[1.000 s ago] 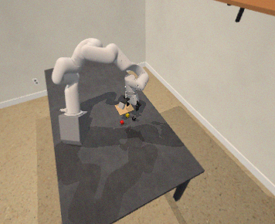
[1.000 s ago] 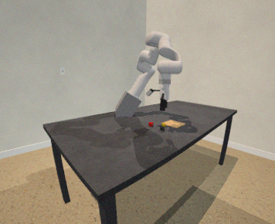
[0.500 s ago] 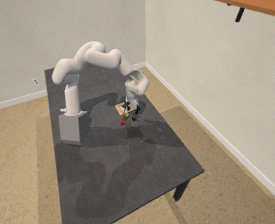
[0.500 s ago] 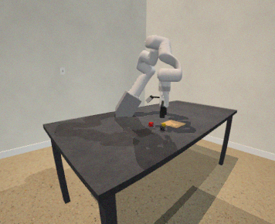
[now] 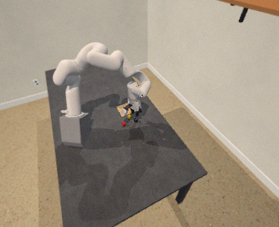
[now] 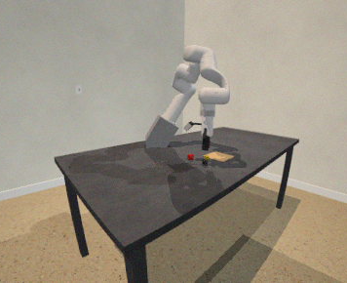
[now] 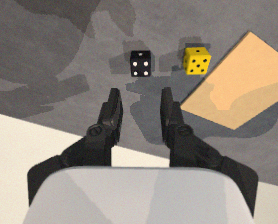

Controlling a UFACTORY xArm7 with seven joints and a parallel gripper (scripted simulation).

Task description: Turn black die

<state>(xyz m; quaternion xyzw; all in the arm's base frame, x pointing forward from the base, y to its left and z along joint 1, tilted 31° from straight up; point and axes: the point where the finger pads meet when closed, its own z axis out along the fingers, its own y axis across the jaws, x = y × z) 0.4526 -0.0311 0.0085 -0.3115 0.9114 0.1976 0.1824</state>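
Now: hand 9 cm above the black die. From my hand the other things lie so: yellow die 5 cm behind, 5 cm to the left, 9 cm below; red die 11 cm behind, 2 cm to the right, 9 cm below; mat 6 cm behind, 16 cm to the left, 10 cm below.
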